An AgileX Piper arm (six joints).
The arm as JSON. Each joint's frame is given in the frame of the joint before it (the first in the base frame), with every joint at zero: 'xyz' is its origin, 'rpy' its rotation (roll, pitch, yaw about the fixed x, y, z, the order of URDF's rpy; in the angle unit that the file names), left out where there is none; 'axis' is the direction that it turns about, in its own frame. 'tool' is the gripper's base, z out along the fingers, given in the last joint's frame.
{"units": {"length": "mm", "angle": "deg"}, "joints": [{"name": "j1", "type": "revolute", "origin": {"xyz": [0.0, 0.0, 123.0], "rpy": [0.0, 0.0, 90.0]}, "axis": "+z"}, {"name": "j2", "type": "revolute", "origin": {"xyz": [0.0, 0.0, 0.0], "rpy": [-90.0, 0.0, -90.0]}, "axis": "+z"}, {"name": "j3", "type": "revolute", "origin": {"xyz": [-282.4, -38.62, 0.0], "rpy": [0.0, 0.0, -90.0]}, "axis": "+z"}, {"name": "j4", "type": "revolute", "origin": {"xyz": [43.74, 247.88, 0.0], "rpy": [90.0, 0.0, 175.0]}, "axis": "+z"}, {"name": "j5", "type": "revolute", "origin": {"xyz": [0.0, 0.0, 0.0], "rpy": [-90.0, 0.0, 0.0]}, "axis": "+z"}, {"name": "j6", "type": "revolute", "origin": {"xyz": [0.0, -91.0, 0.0], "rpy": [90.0, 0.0, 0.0]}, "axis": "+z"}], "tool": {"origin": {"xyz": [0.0, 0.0, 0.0]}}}
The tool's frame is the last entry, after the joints.
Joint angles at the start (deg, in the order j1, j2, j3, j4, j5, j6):
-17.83 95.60 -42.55 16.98 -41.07 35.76
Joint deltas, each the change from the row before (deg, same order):
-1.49 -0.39 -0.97 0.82 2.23 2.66
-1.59 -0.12 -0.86 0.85 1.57 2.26
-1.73 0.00 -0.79 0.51 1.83 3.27
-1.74 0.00 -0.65 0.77 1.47 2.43
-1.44 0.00 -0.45 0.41 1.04 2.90
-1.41 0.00 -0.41 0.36 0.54 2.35
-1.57 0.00 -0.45 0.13 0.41 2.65
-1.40 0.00 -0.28 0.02 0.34 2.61
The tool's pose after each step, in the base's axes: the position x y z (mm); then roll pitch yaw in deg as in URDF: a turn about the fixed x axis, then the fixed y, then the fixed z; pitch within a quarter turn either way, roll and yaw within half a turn. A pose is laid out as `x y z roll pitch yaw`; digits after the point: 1 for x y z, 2 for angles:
315.3 -129.0 219.0 101.63 38.74 66.82
313.5 -138.6 221.3 102.00 35.62 64.82
311.1 -148.5 222.3 102.73 31.72 62.96
307.8 -158.5 223.1 103.34 28.52 60.87
304.8 -166.6 223.7 103.64 25.21 58.93
301.5 -174.5 224.8 103.54 22.54 56.86
297.7 -183.2 226.4 103.26 19.77 54.63
293.9 -190.7 227.3 103.11 17.13 52.70

